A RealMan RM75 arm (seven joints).
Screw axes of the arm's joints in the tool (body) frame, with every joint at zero. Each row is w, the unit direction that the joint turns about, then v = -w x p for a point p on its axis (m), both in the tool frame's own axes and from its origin. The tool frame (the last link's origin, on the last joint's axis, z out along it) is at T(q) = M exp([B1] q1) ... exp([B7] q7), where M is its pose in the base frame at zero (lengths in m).
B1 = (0, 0, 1, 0, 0, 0)
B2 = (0, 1, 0, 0.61, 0, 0)
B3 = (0, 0, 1, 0, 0, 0)
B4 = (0, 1, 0, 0.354, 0, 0)
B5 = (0, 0, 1, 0, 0, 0)
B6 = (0, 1, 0, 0.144, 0, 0)
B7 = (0, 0, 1, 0, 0, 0)
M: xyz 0 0 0.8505 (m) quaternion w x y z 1 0 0 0
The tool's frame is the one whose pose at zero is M.
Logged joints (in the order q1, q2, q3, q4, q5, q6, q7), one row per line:
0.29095 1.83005 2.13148 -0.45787 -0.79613 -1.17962 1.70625
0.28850 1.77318 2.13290 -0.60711 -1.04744 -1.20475 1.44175
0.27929 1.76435 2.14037 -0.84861 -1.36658 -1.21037 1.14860
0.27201 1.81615 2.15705 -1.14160 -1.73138 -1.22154 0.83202
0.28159 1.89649 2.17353 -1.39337 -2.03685 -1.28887 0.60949
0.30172 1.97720 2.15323 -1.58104 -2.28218 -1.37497 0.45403
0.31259 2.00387 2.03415 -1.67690 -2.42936 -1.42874 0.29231
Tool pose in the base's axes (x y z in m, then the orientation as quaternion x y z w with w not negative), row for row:
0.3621 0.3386 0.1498 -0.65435 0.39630 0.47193 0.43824
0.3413 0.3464 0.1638 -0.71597 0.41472 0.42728 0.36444
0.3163 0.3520 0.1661 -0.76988 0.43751 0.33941 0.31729
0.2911 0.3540 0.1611 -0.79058 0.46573 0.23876 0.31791
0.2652 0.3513 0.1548 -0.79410 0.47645 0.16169 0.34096
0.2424 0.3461 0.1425 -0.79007 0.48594 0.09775 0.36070
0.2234 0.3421 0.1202 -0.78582 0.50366 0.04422 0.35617
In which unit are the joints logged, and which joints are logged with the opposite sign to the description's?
The joints are logged in radians. Opposite sign: q4, q6, q7.
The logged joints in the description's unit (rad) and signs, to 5 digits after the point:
0.29095 1.83005 2.13148 0.45787 -0.79613 1.17962 -1.70625
0.28850 1.77318 2.13290 0.60711 -1.04744 1.20475 -1.44175
0.27929 1.76435 2.14037 0.84861 -1.36658 1.21037 -1.14860
0.27201 1.81615 2.15705 1.14160 -1.73138 1.22154 -0.83202
0.28159 1.89649 2.17353 1.39337 -2.03685 1.28887 -0.60949
0.30172 1.97720 2.15323 1.58104 -2.28218 1.37497 -0.45403
0.31259 2.00387 2.03415 1.67690 -2.42936 1.42874 -0.29231

